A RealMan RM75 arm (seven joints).
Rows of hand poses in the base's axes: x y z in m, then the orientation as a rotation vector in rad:
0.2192, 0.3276, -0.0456, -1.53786, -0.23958, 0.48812
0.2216, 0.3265, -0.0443, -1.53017, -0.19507, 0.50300
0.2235, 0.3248, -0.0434, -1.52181, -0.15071, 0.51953
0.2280, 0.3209, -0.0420, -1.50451, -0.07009, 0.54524
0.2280, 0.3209, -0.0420, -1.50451, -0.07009, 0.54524
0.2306, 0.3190, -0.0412, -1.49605, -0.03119, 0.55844
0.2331, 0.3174, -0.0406, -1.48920, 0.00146, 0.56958
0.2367, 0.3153, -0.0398, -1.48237, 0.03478, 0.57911
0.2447, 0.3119, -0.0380, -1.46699, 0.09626, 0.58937
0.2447, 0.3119, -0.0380, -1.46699, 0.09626, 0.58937
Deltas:
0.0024, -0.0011, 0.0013, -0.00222, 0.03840, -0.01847
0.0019, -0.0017, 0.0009, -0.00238, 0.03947, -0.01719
0.0045, -0.0039, 0.0014, -0.00287, 0.06975, -0.03386
0.0000, 0.0000, 0.0000, 0.00000, 0.00000, 0.00000
0.0026, -0.0019, 0.0008, -0.00199, 0.03421, -0.01564
0.0025, -0.0016, 0.0006, -0.00222, 0.02871, -0.01296
0.0036, -0.0021, 0.0008, -0.00247, 0.02818, -0.01435
0.0080, -0.0034, 0.0018, -0.00179, 0.04833, -0.03161
0.0000, 0.0000, 0.0000, 0.00000, 0.00000, 0.00000

